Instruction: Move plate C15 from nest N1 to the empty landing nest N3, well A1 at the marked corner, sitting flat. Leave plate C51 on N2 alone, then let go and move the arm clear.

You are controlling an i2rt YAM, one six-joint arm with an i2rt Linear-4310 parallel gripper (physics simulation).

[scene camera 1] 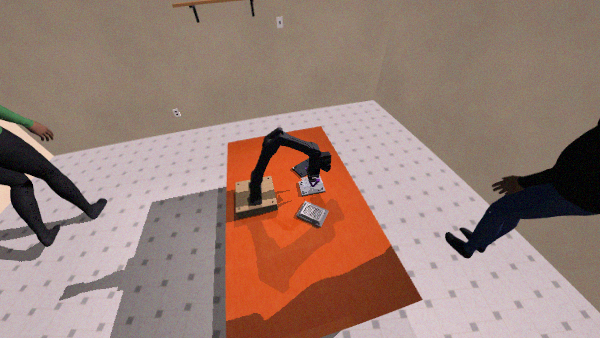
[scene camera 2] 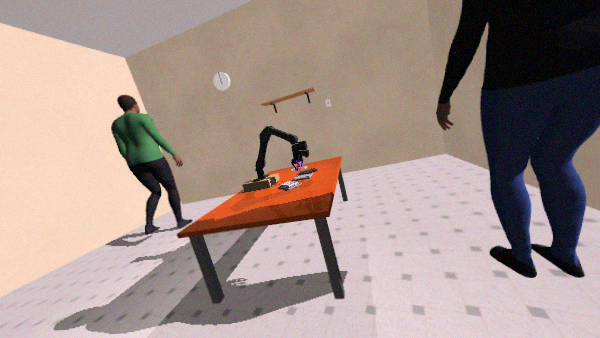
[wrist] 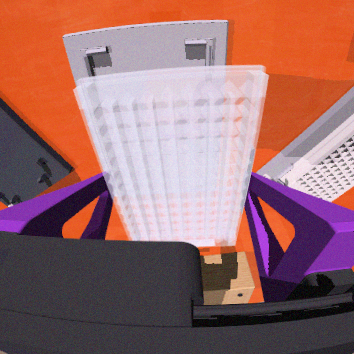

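My gripper (scene camera 1: 314, 181) (scene camera 2: 298, 164) (wrist: 178, 177) is shut on the translucent white plate C15 (wrist: 175, 130), its purple fingers on the two long sides. It holds the plate raised over the light grey nest N3 (wrist: 145, 45) (scene camera 1: 303, 192), between the other two nests. Two corner posts of N3 show past the plate's far edge in the wrist view; the rest is hidden beneath it. The dark nest N1 (scene camera 1: 299, 168) (wrist: 30, 155) holds no plate. Plate C51 (scene camera 1: 314, 212) (wrist: 335, 167) sits in the grey nest N2 (wrist: 322, 120). The well labels are too small to read.
The arm's wooden base block (scene camera 1: 269, 184) (scene camera 2: 253, 186) (wrist: 242, 282) stands beside the nests on the orange table (scene camera 1: 300, 260) (scene camera 2: 260, 207). One person (scene camera 2: 137, 135) stands beyond the table; another (scene camera 2: 535, 125) (scene camera 1: 540, 195) stands on its other side.
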